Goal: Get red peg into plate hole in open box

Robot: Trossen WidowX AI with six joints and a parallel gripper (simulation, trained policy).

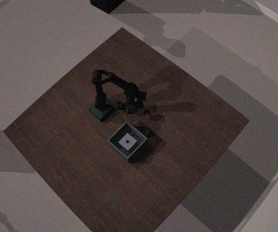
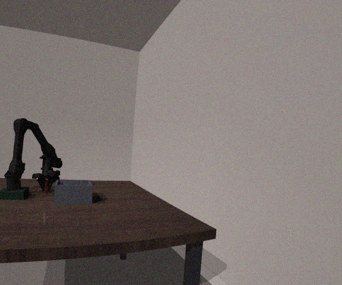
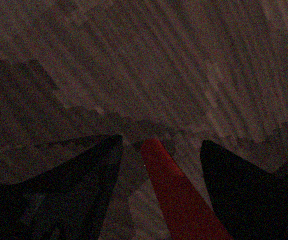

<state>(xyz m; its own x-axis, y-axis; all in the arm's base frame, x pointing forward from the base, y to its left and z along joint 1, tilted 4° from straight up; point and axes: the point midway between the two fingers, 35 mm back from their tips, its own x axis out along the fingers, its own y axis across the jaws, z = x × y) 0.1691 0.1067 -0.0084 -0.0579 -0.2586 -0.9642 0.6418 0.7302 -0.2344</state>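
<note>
The light plate lies 180 mm to the right of my gripper tip, 150 mm ahead of it and 40 mm above it. Round my gripper tip: grey box 180 mm to the right, 150 mm ahead, 20 mm above; red peg 30 mm above, 10 mm to the left.
</note>
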